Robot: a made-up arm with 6 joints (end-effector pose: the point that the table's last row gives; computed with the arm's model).
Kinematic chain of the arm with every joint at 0, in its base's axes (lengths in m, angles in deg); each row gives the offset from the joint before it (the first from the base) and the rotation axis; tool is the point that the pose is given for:
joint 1: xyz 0 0 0.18 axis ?
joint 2: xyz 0 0.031 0 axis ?
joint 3: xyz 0 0 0.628 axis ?
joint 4: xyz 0 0 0.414 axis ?
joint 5: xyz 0 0 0 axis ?
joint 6: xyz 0 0 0.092 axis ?
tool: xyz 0 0 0
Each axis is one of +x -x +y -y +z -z.
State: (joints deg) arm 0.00 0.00 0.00 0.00 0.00 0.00
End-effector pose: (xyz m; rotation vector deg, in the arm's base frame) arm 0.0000 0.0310 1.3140 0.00 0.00 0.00
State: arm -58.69 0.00 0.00 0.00 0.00 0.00
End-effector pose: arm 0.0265 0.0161 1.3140 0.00 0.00 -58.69
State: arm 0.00 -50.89 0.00 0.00 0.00 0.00
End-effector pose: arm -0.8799 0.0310 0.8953 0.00 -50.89 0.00
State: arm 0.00 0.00 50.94 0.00 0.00 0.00
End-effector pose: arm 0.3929 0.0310 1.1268 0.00 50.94 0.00
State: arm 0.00 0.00 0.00 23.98 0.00 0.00
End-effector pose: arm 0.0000 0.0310 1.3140 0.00 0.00 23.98
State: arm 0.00 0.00 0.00 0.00 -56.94 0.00
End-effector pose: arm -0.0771 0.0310 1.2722 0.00 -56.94 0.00
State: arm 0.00 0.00 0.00 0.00 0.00 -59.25
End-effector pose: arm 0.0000 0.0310 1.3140 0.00 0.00 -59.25
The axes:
joint 1: +z
joint 2: +y
joint 3: +y
joint 4: +z
joint 5: +y
joint 6: +z

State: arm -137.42 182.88 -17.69 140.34 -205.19 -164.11
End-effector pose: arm -0.0226 -0.0968 -0.7593 7.05 16.68 -83.32
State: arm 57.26 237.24 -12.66 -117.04 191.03 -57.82
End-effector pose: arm -0.4508 -0.6149 -0.3848 -10.33 47.60 114.54
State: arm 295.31 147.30 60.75 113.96 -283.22 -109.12
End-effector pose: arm 0.1733 -0.1025 -0.7495 87.47 89.73 67.68
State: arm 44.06 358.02 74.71 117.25 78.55 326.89
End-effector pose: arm 0.1949 0.3433 0.9754 -60.90 64.19 150.51
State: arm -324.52 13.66 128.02 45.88 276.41 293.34
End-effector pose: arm 0.3958 0.2396 0.4968 -15.33 70.61 -45.44
